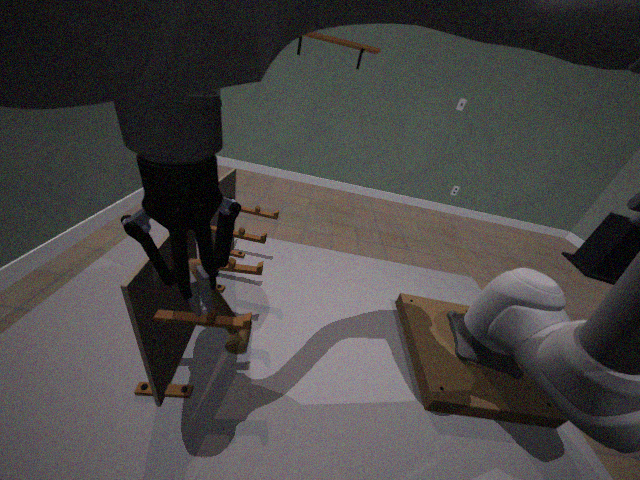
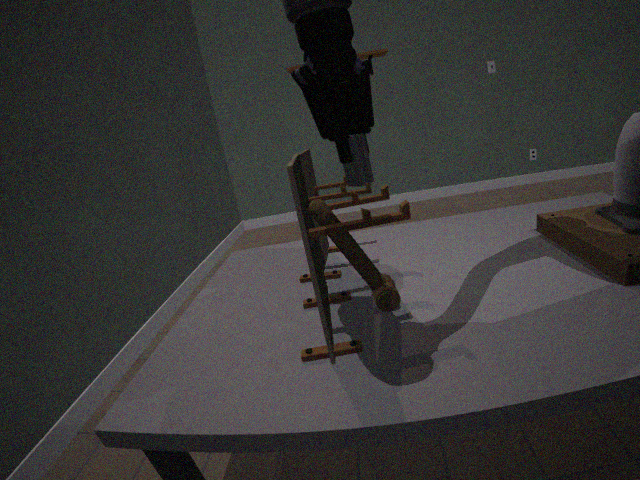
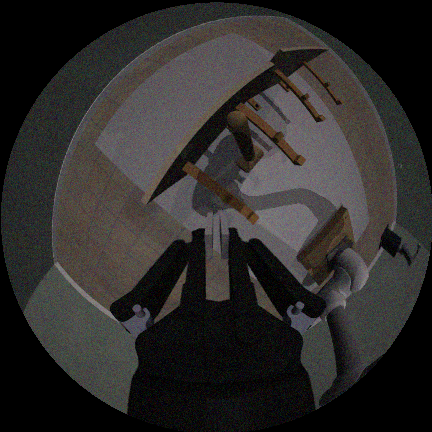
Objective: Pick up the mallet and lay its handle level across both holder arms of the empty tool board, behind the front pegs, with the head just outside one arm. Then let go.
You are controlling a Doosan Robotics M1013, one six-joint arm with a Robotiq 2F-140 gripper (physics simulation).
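Pixels of known places: gripper, fingertip midpoint: (image 1: 201, 307) (image 2: 361, 184) (image 3: 215, 221); arm's base, origin of the base link: (image 1: 480, 342) (image 3: 337, 254).
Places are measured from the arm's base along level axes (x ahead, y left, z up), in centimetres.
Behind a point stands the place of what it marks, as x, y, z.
The wooden mallet (image 1: 236, 341) {66.4, 27.0, 0.2} (image 2: 356, 253) {71.6, 26.3, 8.4} (image 3: 243, 137) {74.1, 26.3, 15.1} is tilted between the two holder arms, head low and out from the board, handle end up by the board face. Whether its head touches the table is unclear. The near holder arm (image 1: 193, 319) {69.4, 37.1, 18.0} (image 2: 356, 222) {68.3, 36.7, 18.0} (image 3: 220, 191) {68.1, 36.1, 18.0} and the far holder arm (image 1: 245, 268) {68.2, 20.7, 18.0} (image 3: 272, 133) {72.1, 21.6, 18.0} stick out from the dark tool board (image 1: 160, 320) {74.4, 39.0, 17.4} (image 2: 301, 206) {74.5, 42.3, 23.0} (image 3: 172, 175) {75.2, 40.1, 22.8}, each with pegs. My gripper (image 1: 200, 291) {66.2, 38.8, 24.4} (image 2: 352, 170) {66.2, 38.8, 24.4} (image 3: 215, 221) {66.2, 38.8, 24.4} is shut and empty, fingertips almost together, above the arms and apart from the mallet.
Two more peg arms (image 1: 260, 212) {78.1, -8.1, 16.7} (image 3: 300, 95) {77.4, 7.1, 16.7} stand farther along, by a second board (image 3: 300, 57) {87.3, 0.0, 21.2}. The robot's wooden base plate (image 1: 429, 351) {17.0, 9.9, 0.1} (image 2: 578, 240) {20.9, 7.9, -0.7} (image 3: 325, 242) {17.2, 7.7, 0.1} is on the right of the white table (image 1: 320, 444) {40.8, 38.7, -4.8} (image 2: 206, 392) {95.4, 52.7, -4.8}. A wooden shelf (image 1: 341, 41) hangs on the wall.
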